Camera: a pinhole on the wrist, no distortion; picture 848 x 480 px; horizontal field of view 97.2 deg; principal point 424.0 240.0 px. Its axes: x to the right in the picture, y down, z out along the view. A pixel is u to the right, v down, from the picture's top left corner.
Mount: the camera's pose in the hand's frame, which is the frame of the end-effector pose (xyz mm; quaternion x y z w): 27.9 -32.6 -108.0 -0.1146 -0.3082 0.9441 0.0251
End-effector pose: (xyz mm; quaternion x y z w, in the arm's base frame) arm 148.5 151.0 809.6 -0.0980 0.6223 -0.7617 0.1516
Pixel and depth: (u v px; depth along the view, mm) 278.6 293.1 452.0
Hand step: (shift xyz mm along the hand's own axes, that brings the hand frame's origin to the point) 95.6 -365.7 243.9
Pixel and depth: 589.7 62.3 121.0
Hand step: -53.7 -49.5 9.9
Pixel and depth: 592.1 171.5 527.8
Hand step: -327.5 -230.5 314.8
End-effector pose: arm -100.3 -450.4 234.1 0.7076 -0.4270 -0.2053 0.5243
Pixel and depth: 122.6 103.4 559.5
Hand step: 332.1 -242.8 541.3
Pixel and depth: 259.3 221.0 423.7
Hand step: 110.7 -281.3 274.2
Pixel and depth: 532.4 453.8 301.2
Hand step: -122.9 -335.2 9.3
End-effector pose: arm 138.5 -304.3 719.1 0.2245 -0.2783 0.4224 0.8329
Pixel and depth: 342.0 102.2 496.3
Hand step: 14.5 -183.4 410.4
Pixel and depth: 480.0 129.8 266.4
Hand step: -74.5 -117.9 138.9
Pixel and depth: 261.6 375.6 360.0
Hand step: 99.6 -364.1 128.8
